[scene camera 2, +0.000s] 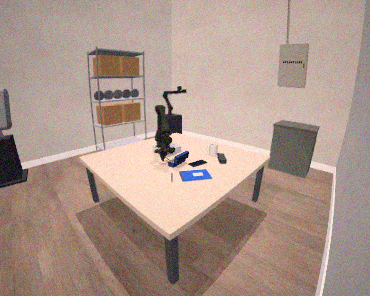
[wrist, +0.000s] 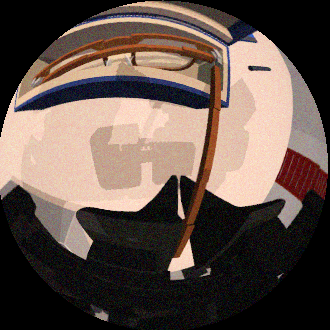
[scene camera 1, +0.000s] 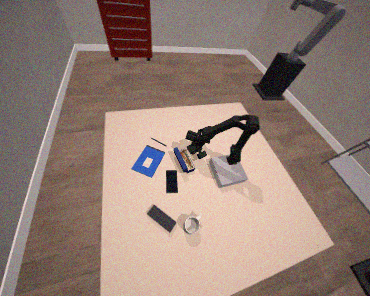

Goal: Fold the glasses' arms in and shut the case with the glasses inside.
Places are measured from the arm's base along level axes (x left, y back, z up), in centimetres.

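Pixels of known places: gripper, between the fingertips: (scene camera 2: 162, 161) (wrist: 177, 179); arm's base, origin of its link: (scene camera 2: 159, 146) (scene camera 1: 231, 160).
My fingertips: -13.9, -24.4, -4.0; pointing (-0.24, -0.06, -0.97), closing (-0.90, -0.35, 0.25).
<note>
For each thing: its top centre in the pictures, then the offset to it from my fingertips, as dx, dy, dz. "spot": a spot on its surface instead.
- blue booklet, centre of its top: (scene camera 1: 149, 160) (scene camera 2: 195, 174) +5.2, -32.5, -1.1
- pen, centre of its top: (wrist: 264, 67) (scene camera 2: 171, 177) (scene camera 1: 158, 141) -9.9, -25.0, -1.0
- black phone, centre of its top: (scene camera 1: 171, 180) (scene camera 2: 198, 162) +21.9, -18.9, -1.1
- dark block, centre of its top: (scene camera 1: 161, 217) (scene camera 2: 221, 156) +43.0, -27.1, +1.6
- white mug, a spot on its surface: (scene camera 1: 191, 225) spot: +49.0, -11.1, -1.1
The blue case (scene camera 1: 179, 159) (scene camera 2: 180, 158) (wrist: 115, 90) is open on the table, with its lid raised on the side away from the gripper. The brown glasses (scene camera 1: 187, 160) (wrist: 150, 48) lie in its tray. In the wrist view one arm is folded along the frame. The other arm (wrist: 213, 120) sticks out over the case's near wall toward the gripper. My gripper (scene camera 1: 192, 150) (scene camera 2: 162, 158) (wrist: 177, 179) is shut beside the case, its tips nearly touching. The outstretched arm crosses in front of the right finger and ends near the finger bases; it does not appear clamped between the tips.
A grey box (scene camera 1: 227, 171) lies beside the robot's base. A blue booklet (scene camera 1: 141, 161) (scene camera 2: 187, 176), a pen (scene camera 1: 158, 142) (scene camera 2: 172, 177) and a black phone (scene camera 1: 172, 181) (scene camera 2: 198, 163) lie past the case. A dark block (scene camera 1: 161, 218) (scene camera 2: 222, 158) and a white mug (scene camera 1: 191, 225) (scene camera 2: 213, 150) are farther off.
</note>
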